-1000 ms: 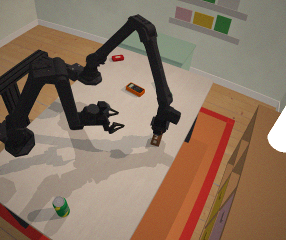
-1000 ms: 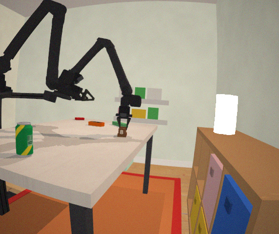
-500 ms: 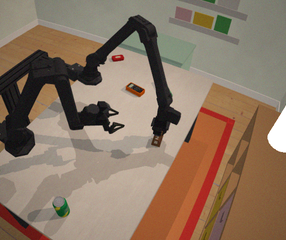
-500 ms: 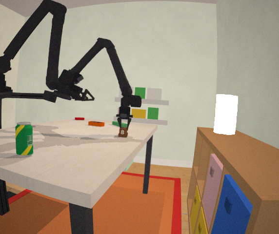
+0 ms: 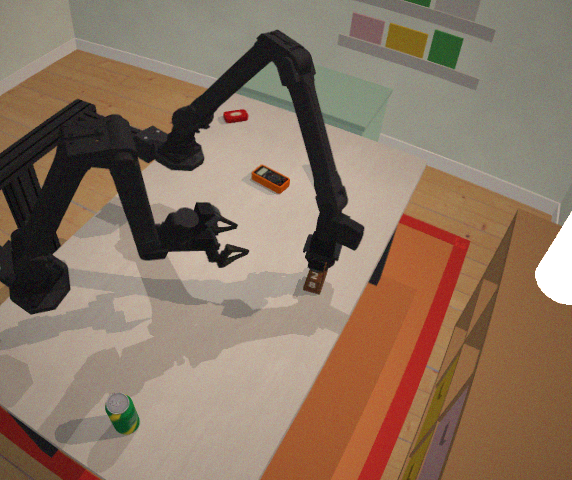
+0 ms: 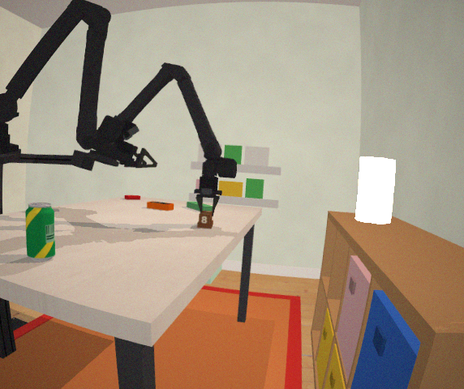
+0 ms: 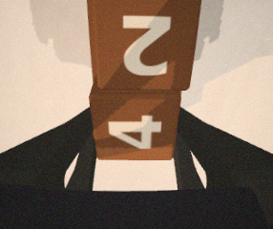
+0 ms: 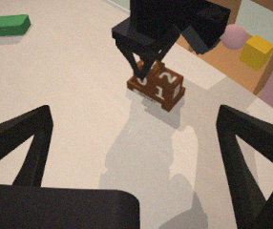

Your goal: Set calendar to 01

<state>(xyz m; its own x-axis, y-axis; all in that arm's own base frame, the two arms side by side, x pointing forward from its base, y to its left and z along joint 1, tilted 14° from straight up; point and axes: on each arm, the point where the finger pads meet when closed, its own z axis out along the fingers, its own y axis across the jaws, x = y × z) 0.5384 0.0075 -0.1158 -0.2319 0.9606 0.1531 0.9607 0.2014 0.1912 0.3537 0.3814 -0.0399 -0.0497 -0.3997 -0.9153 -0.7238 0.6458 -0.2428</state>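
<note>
My left gripper is now 3 cm above the brown tray and 2 cm to the left of it. Round my left hand: red item (66 cm behind, 58 cm to the left, 3 cm below); then brown number cube (4 cm to the right, 1 cm below); then orange multimeter (33 cm behind, 30 cm to the left, 3 cm below).
</note>
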